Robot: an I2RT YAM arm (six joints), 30 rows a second.
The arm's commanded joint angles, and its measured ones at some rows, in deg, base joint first. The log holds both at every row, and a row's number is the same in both.
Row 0, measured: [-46.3, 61.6, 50.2, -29.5, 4.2, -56.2]
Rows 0 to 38, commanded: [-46.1, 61.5, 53.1, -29.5, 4.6, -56.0]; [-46.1, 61.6, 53.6, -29.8, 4.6, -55.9]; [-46.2, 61.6, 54.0, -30.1, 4.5, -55.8]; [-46.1, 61.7, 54.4, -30.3, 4.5, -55.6]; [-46.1, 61.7, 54.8, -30.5, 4.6, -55.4]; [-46.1, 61.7, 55.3, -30.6, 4.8, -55.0]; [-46.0, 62.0, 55.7, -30.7, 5.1, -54.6]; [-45.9, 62.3, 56.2, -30.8, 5.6, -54.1]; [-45.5, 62.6, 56.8, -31.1, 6.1, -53.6]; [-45.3, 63.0, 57.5, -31.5, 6.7, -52.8]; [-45.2, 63.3, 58.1, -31.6, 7.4, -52.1]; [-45.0, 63.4, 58.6, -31.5, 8.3, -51.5]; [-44.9, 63.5, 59.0, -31.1, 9.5, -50.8]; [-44.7, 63.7, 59.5, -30.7, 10.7, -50.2]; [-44.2, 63.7, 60.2, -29.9, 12.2, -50.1]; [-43.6, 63.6, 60.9, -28.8, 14.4, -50.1]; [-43.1, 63.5, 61.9, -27.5, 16.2, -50.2]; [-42.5, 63.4, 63.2, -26.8, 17.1, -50.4]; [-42.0, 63.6, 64.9, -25.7, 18.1, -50.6]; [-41.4, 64.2, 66.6, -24.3, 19.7, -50.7]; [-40.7, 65.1, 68.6, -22.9, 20.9, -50.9]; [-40.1, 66.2, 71.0, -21.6, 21.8, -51.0]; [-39.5, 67.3, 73.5, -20.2, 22.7, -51.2]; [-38.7, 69.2, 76.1, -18.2, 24.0, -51.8]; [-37.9, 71.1, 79.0, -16.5, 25.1, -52.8]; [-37.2, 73.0, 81.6, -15.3, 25.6, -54.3]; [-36.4, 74.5, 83.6, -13.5, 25.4, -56.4]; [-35.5, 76.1, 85.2, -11.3, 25.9, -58.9]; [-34.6, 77.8, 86.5, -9.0, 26.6, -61.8]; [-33.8, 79.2, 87.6, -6.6, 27.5, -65.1]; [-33.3, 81.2, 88.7, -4.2, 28.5, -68.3]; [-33.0, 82.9, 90.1, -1.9, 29.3, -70.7]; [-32.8, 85.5, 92.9, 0.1, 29.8, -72.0]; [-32.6, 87.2, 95.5, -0.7, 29.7, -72.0]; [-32.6, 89.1, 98.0, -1.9, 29.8, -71.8]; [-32.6, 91.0, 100.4, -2.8, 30.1, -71.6]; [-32.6, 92.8, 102.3, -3.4, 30.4, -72.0]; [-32.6, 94.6, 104.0, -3.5, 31.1, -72.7]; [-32.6, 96.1, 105.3, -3.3, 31.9, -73.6]
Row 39, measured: [-32.9, 93.5, 101.8, -4.9, 28.8, -70.3]
